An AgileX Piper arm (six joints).
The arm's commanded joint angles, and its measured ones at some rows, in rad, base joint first. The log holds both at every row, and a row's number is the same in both.
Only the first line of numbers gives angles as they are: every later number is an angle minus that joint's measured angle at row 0.
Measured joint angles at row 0:
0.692, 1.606, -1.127, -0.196, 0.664, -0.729
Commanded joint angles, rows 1 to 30:
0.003, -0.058, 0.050, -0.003, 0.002, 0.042
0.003, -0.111, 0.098, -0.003, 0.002, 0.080
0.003, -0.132, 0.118, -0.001, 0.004, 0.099
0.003, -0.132, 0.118, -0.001, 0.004, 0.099
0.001, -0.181, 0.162, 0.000, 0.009, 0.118
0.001, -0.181, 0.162, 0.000, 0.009, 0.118
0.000, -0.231, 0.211, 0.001, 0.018, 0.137
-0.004, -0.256, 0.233, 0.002, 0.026, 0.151
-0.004, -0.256, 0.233, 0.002, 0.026, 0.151
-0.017, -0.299, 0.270, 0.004, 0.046, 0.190
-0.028, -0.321, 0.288, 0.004, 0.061, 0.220
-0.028, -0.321, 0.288, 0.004, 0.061, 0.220
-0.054, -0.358, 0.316, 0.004, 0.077, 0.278
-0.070, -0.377, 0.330, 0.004, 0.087, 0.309
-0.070, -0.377, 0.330, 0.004, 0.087, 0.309
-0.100, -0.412, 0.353, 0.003, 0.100, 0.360
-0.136, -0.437, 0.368, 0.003, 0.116, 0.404
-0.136, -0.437, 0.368, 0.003, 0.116, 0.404
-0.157, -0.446, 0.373, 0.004, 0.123, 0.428
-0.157, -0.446, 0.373, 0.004, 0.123, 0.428
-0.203, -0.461, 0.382, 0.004, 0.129, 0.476
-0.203, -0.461, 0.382, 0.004, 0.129, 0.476
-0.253, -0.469, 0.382, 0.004, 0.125, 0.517
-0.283, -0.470, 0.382, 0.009, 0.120, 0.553
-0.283, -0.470, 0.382, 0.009, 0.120, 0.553
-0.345, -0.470, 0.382, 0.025, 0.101, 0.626
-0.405, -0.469, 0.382, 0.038, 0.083, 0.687
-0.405, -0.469, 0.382, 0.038, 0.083, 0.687
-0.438, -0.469, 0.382, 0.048, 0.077, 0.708
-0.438, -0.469, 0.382, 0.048, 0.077, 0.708
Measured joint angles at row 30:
-0.365, -0.462, 0.376, 0.024, 0.101, 0.622
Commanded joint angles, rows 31 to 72:
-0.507, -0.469, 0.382, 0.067, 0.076, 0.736
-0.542, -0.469, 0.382, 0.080, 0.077, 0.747
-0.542, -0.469, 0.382, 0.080, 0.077, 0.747
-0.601, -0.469, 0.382, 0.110, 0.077, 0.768
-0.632, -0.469, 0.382, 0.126, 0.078, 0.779
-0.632, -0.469, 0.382, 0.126, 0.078, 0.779
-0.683, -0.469, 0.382, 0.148, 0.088, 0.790
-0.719, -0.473, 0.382, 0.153, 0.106, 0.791
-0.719, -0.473, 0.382, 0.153, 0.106, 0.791
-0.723, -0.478, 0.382, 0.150, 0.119, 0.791
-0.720, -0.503, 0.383, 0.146, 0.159, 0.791
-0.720, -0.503, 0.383, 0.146, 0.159, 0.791
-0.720, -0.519, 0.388, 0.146, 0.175, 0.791
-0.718, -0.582, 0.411, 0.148, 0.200, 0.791
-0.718, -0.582, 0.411, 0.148, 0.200, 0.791
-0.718, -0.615, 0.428, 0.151, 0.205, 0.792
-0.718, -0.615, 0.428, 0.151, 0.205, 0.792
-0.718, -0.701, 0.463, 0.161, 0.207, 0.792
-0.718, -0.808, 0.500, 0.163, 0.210, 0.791
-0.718, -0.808, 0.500, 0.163, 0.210, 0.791
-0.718, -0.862, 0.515, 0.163, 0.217, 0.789
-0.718, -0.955, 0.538, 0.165, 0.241, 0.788
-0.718, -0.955, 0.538, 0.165, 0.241, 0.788
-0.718, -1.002, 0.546, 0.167, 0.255, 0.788
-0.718, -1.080, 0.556, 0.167, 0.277, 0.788
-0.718, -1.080, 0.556, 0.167, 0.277, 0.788
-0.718, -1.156, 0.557, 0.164, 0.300, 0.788
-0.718, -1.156, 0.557, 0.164, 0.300, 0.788
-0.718, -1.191, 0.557, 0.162, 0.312, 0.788
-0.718, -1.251, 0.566, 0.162, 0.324, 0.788
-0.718, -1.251, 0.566, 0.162, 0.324, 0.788
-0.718, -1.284, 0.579, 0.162, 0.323, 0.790
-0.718, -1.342, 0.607, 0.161, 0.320, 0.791
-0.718, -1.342, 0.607, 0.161, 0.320, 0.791
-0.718, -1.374, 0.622, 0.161, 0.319, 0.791
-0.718, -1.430, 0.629, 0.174, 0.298, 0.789
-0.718, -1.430, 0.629, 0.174, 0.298, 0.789
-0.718, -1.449, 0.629, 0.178, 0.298, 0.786
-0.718, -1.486, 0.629, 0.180, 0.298, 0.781
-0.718, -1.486, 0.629, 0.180, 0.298, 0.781
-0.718, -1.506, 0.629, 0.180, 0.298, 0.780
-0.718, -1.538, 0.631, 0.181, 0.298, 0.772
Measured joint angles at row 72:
-0.712, -1.494, 0.627, 0.175, 0.306, 0.782
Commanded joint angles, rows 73 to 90:
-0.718, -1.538, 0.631, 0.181, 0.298, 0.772
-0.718, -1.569, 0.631, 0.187, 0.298, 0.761
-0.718, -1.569, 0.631, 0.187, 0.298, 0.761
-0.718, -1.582, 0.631, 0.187, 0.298, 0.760
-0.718, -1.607, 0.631, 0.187, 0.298, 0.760
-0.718, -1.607, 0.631, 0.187, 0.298, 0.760
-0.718, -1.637, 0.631, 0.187, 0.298, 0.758
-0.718, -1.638, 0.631, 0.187, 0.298, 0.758
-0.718, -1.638, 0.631, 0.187, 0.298, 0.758
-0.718, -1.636, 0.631, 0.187, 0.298, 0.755
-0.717, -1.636, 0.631, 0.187, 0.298, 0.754
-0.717, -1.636, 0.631, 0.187, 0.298, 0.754
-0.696, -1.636, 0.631, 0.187, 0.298, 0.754
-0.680, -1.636, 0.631, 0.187, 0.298, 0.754
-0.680, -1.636, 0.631, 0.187, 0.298, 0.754
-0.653, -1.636, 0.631, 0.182, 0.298, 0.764
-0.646, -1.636, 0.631, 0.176, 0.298, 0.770
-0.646, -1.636, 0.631, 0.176, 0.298, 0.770
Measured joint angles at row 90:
-0.670, -1.611, 0.631, 0.185, 0.305, 0.767
